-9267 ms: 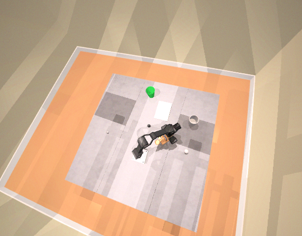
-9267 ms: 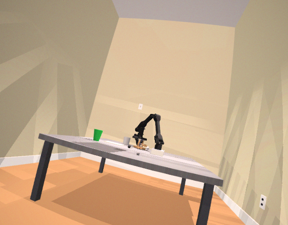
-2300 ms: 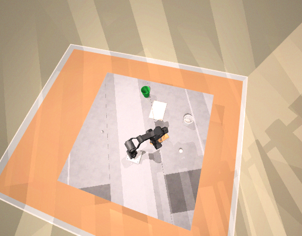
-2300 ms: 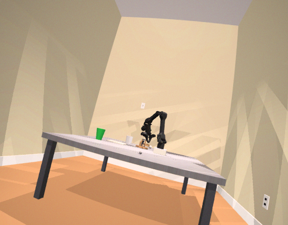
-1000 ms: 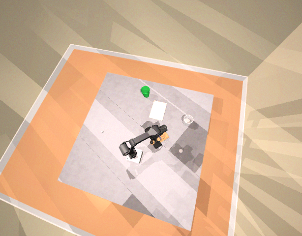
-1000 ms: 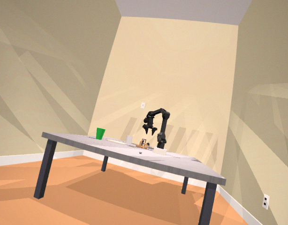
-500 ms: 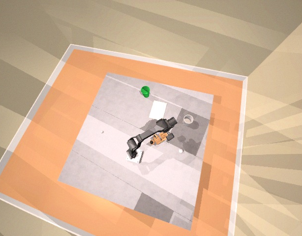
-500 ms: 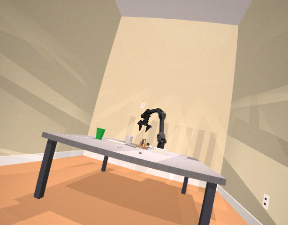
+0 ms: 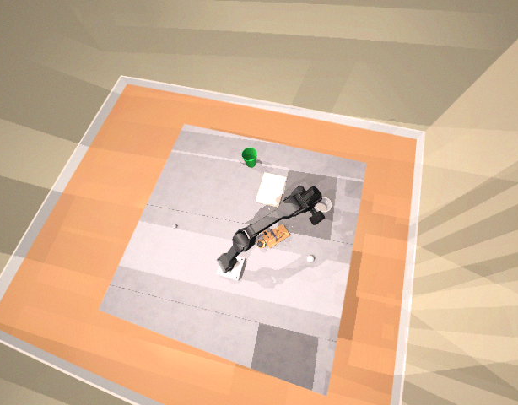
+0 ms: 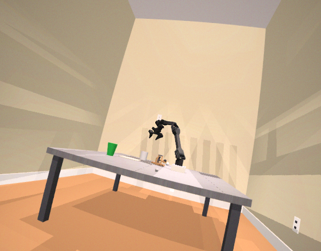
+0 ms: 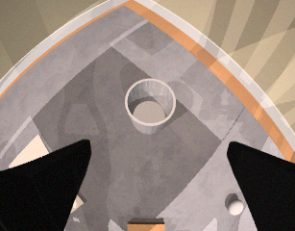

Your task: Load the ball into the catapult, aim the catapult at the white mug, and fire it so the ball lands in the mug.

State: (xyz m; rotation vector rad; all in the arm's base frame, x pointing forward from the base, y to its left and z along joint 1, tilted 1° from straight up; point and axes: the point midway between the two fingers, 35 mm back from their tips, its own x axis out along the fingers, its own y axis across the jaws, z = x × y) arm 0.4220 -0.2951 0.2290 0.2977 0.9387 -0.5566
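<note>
The dark ball lies 260 mm behind my gripper tip, 190 mm to the left of it and 200 mm below it. The rest, counted from my gripper tip: wooden catapult 200 mm behind, 160 mm to the left, 210 mm below; white ball 220 mm behind, 100 mm to the right, 250 mm below; white mug 80 mm ahead, 50 mm to the right, 240 mm below.
</note>
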